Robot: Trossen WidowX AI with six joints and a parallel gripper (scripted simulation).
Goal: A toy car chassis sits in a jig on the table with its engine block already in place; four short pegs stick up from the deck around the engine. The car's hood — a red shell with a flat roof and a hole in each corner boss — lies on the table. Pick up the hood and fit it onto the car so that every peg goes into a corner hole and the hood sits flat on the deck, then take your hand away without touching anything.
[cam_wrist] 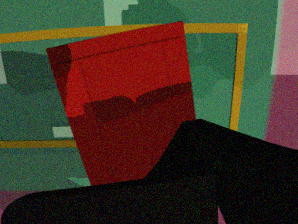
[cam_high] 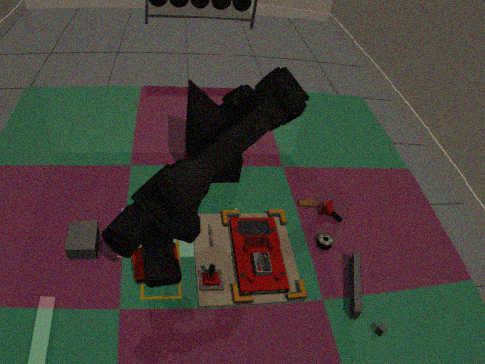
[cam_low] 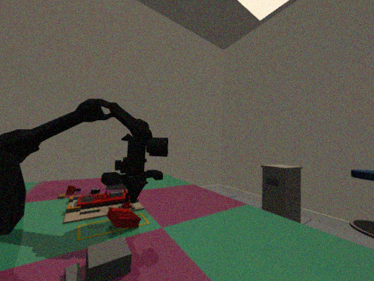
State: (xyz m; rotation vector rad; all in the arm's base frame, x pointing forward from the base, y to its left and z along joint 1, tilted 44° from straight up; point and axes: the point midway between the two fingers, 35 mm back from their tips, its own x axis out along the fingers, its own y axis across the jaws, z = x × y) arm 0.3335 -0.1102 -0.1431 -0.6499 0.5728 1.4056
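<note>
The red hood is 2 cm behind my gripper tip and 3 cm below it. The rest, counted from my gripper tip: wheel 3 cm behind, 40 cm to the left, 5 cm below; grey engine block 2 cm ahead, 22 cm to the left, 3 cm below; tan jig 2 cm behind, 21 cm to the left, 5 cm below.
</note>
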